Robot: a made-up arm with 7 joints. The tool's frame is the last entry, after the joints. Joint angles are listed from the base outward. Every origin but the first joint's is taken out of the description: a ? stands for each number. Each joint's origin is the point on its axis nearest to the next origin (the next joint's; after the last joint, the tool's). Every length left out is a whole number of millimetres.
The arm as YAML. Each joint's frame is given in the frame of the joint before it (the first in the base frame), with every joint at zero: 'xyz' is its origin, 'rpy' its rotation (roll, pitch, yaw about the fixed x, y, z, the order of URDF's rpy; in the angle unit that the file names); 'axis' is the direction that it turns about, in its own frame. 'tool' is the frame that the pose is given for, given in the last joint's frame.
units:
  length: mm
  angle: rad
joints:
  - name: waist
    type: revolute
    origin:
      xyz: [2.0, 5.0, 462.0]
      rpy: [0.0, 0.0, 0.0]
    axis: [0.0, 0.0, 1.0]
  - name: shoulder
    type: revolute
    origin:
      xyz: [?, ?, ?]
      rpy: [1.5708, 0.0, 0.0]
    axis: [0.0, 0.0, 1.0]
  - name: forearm
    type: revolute
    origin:
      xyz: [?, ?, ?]
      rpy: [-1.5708, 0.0, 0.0]
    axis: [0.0, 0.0, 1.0]
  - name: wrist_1
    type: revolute
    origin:
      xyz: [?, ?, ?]
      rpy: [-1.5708, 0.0, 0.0]
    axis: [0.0, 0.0, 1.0]
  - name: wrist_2
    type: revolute
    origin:
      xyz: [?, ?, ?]
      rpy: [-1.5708, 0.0, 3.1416]
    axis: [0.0, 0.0, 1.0]
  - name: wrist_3
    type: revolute
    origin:
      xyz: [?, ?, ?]
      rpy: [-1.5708, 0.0, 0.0]
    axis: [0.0, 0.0, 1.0]
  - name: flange
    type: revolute
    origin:
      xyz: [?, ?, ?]
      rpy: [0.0, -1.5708, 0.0]
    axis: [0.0, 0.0, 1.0]
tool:
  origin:
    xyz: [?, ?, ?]
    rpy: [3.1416, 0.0, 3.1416]
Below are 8 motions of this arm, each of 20 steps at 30 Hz.
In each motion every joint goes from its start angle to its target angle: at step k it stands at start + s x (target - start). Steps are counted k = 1, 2, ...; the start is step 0. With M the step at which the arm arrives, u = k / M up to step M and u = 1 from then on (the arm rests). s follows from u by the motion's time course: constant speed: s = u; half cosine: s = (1 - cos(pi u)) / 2; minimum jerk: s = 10 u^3 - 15 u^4 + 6 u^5.
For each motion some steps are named. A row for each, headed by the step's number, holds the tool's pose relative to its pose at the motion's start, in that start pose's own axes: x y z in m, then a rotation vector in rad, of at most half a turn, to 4 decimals.
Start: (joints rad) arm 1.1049 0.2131 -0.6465 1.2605 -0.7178 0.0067 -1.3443
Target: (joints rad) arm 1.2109 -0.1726 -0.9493 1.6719 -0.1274 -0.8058 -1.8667
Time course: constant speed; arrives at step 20
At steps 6, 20:
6: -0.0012 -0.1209 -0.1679 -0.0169 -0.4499 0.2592
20: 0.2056 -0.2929 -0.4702 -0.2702 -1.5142 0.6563

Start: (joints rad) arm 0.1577 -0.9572 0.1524 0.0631 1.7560 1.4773 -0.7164
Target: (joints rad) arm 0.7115 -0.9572 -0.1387 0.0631 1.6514 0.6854 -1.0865
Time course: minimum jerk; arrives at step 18
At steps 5, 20:
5: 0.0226 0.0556 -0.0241 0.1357 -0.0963 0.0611
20: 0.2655 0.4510 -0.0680 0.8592 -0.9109 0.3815

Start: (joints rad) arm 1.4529 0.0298 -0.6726 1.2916 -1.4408 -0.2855 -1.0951
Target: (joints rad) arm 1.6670 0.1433 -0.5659 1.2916 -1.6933 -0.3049 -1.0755
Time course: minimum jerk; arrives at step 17
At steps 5, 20:
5: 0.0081 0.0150 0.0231 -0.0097 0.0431 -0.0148
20: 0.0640 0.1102 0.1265 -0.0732 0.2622 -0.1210

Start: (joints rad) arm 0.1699 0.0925 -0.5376 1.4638 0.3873 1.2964 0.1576
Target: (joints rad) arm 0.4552 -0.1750 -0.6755 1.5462 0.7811 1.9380 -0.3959
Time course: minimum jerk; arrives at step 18
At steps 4, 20:
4: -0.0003 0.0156 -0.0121 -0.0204 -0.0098 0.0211
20: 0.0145 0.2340 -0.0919 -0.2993 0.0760 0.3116

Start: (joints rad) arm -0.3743 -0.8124 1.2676 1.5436 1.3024 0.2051 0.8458
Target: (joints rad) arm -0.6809 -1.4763 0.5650 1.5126 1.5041 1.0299 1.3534
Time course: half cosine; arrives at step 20
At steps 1, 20:
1: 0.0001 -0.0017 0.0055 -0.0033 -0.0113 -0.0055
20: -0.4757 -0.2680 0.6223 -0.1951 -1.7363 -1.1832

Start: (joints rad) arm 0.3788 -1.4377 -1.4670 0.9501 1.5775 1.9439 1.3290
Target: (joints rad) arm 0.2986 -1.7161 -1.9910 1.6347 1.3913 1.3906 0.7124
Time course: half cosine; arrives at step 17
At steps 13, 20:
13: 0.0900 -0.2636 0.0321 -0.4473 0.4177 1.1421
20: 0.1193 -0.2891 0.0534 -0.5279 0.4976 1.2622

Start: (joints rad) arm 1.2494 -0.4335 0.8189 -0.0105 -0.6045 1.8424 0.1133
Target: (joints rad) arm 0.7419 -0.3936 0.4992 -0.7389 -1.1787 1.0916 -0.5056
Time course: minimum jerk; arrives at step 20
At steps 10, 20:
10: 0.0146 -0.2614 0.0140 0.0300 0.2424 1.0084
20: 0.1764 -0.4316 0.0968 0.0665 0.7687 1.8298

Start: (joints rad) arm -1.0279 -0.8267 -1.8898 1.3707 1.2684 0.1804 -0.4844
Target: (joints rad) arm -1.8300 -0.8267 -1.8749 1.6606 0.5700 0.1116 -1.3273
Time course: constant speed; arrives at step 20
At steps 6, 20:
6: -0.2026 0.0475 0.0509 0.1783 0.2805 0.0096
20: -0.5252 0.2978 0.2585 0.8442 0.4735 -0.1143

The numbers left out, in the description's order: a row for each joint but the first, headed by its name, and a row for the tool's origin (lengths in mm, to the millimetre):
shoulder: 3.0 -52.0 0.0
forearm: 14.0 508.0 0.0
wrist_1: 50.0 57.0 0.0
wrist_2: -28.0 -446.0 0.0
wrist_3: -8.0 98.0 0.0
flange: -16.0 -145.0 0.0
tool: 26.0 23.0 0.0

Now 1 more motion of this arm.
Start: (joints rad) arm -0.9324 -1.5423 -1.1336 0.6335 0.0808 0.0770 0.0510
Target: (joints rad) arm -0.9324 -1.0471 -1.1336 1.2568 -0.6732 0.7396 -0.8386
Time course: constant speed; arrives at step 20
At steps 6, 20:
6: -0.1321 0.0132 0.0127 -0.0587 0.1566 0.1951
20: -0.3307 0.0868 -0.0033 -0.0263 0.4524 0.8994

